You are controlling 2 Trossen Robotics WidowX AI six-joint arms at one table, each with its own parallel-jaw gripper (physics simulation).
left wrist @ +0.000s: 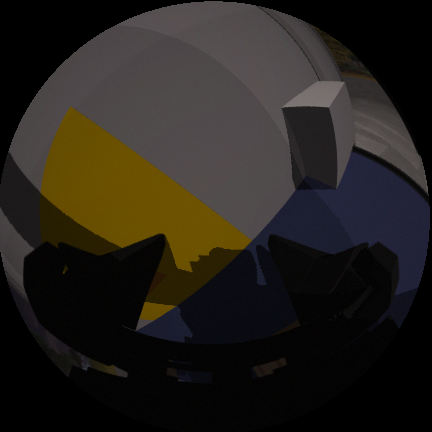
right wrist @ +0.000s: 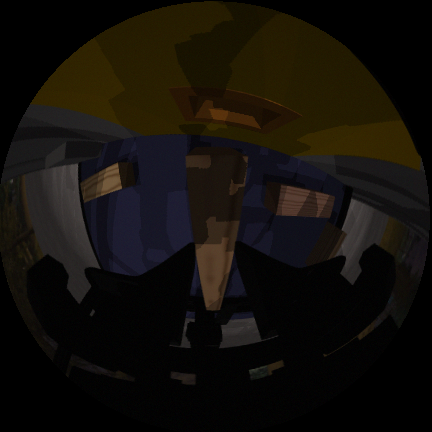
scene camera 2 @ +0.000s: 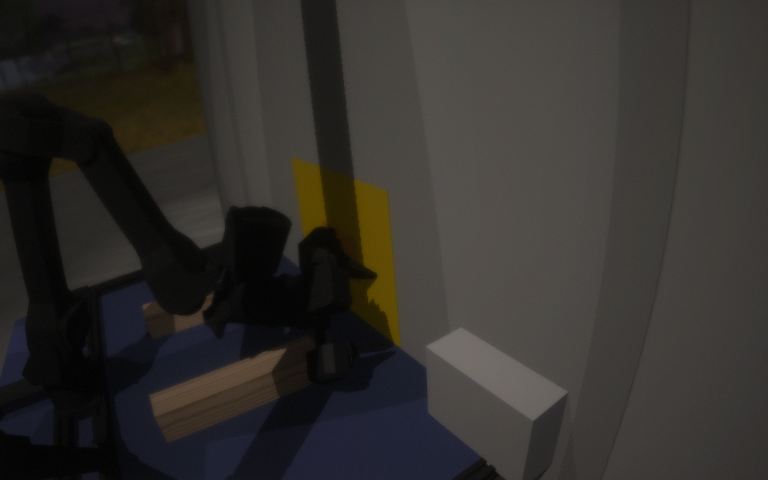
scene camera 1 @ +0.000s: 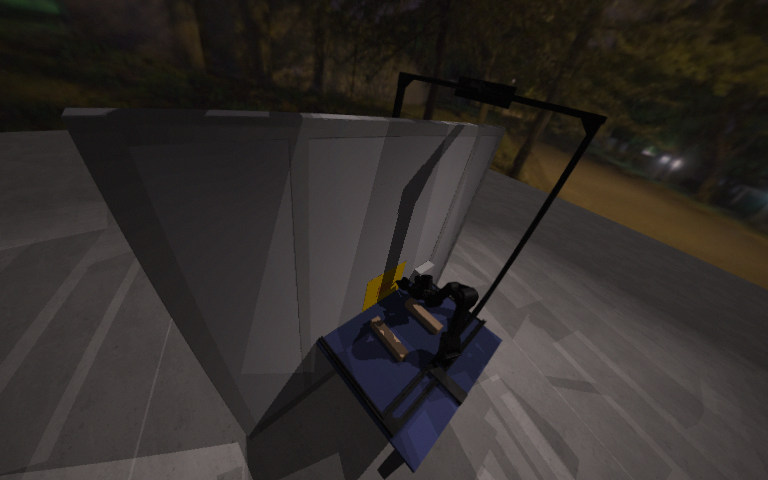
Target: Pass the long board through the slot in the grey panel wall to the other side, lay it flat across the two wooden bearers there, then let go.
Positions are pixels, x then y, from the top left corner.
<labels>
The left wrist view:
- my left gripper: 217,240
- grey panel wall: 200,98, touched by my left gripper
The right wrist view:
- my right gripper: 214,246
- grey panel wall: 217,51
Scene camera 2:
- my left gripper: 379,309
</labels>
